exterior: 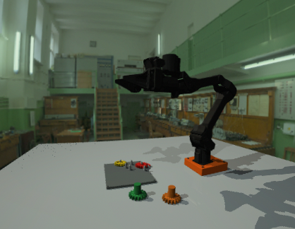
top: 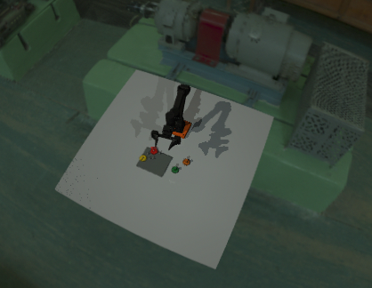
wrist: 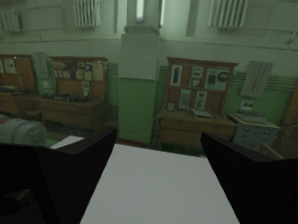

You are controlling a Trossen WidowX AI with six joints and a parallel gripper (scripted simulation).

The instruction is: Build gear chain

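Now: gripper tip 11 cm past the orange gear, 12 cm to the right of it and 33 cm above it. Also, from my gripper tip: green gear 3 cm behind, 6 cm to the left, 33 cm below; then red gear 13 cm behind, 13 cm to the right, 33 cm below; then yellow gear 6 cm behind, 19 cm to the right, 33 cm below.
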